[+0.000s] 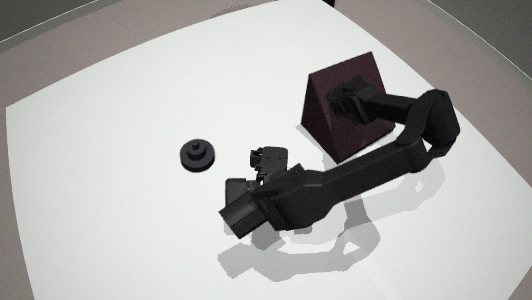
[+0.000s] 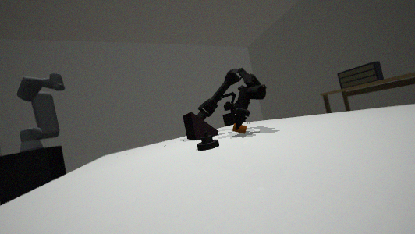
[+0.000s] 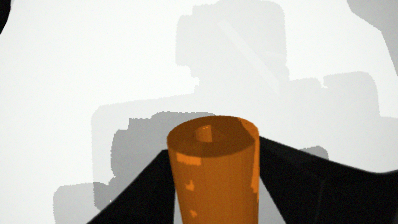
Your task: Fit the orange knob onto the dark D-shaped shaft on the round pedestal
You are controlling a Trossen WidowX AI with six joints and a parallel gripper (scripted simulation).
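My gripper tip is now 1 cm short of the orange knob and 1 cm to the right of it. Round my gripper tip: dark pedestal 6 cm ahead, 20 cm to the right.
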